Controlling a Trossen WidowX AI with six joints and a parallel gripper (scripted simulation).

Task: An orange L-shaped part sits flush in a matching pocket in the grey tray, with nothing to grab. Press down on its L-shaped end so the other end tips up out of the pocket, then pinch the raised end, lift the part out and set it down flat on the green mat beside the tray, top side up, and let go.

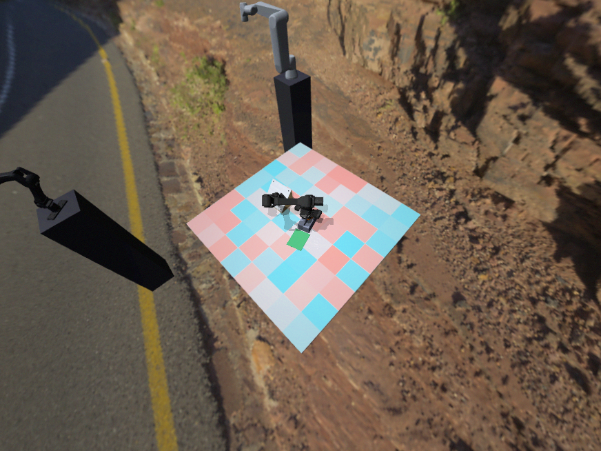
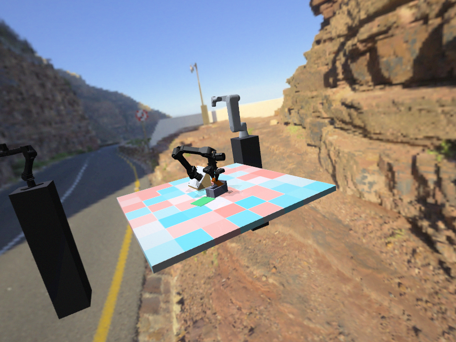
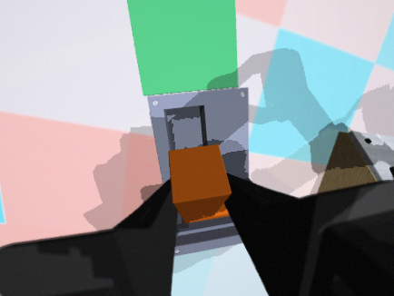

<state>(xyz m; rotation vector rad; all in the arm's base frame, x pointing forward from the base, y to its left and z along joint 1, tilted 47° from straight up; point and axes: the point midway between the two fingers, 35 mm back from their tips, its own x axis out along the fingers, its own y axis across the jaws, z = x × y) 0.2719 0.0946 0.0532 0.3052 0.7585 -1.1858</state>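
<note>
Right now the green mat is 4 cm ahead of my gripper tip, 14 cm to the right of it and 12 cm below it. From my gripper tip the other things lie so: orange L-shaped part: 3 cm behind, 3 cm to the left, 3 cm below.
</note>
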